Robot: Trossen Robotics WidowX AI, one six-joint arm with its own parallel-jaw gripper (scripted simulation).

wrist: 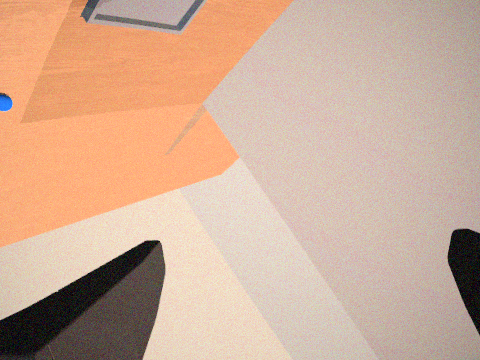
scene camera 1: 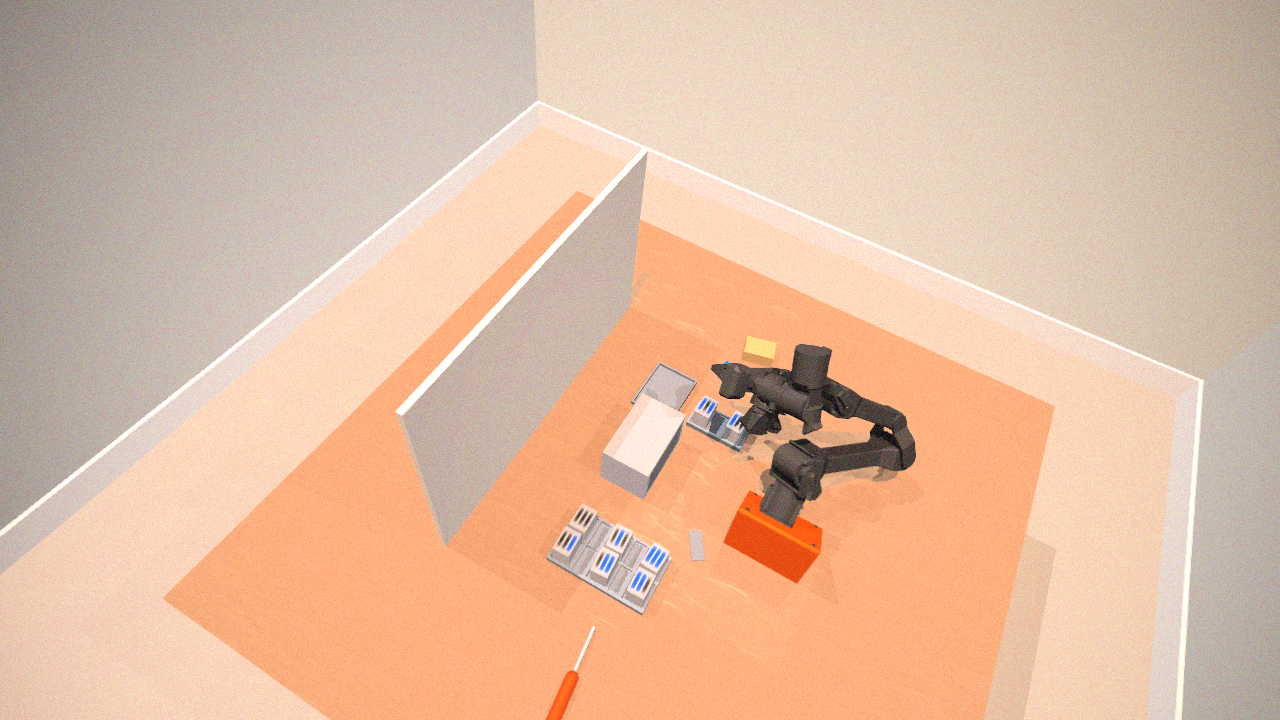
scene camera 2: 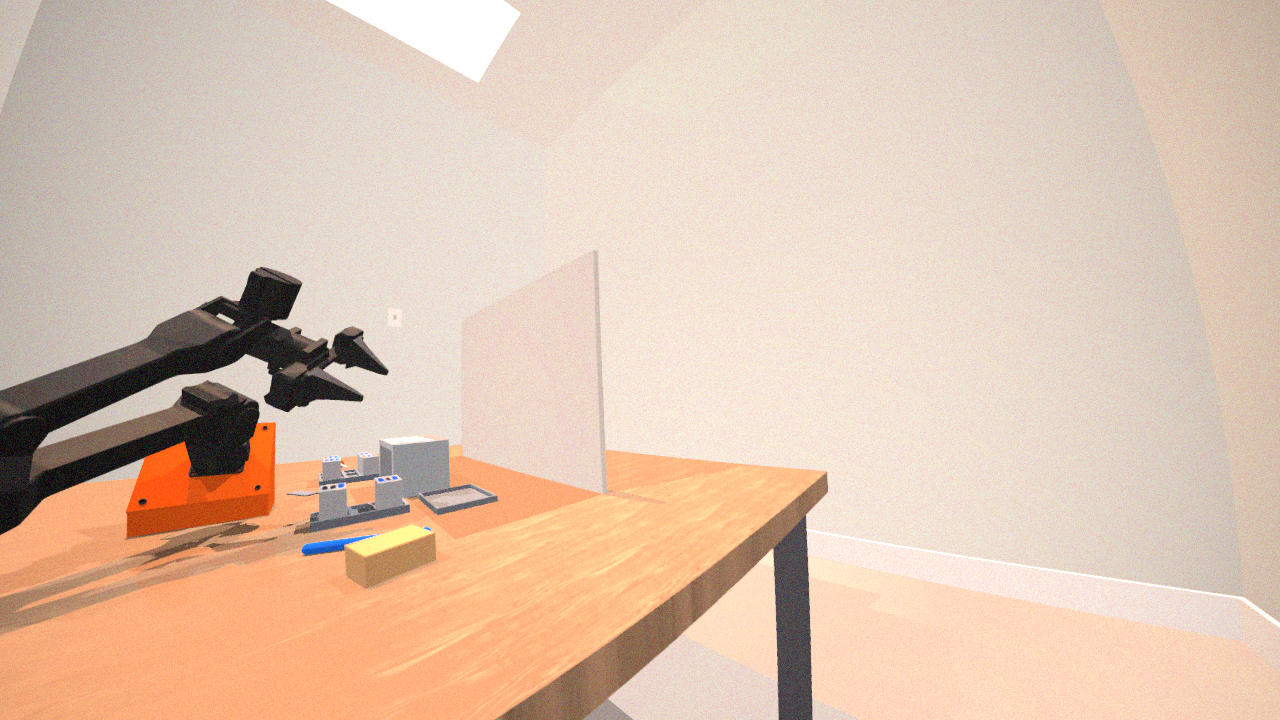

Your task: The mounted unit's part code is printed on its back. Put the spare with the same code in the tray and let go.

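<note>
A yellow block, a shallow grey tray and a grey box-shaped unit are what I see here. My own gripper, visible to me both in scene camera 1 and in the wrist view, is open and holds nothing.
</note>
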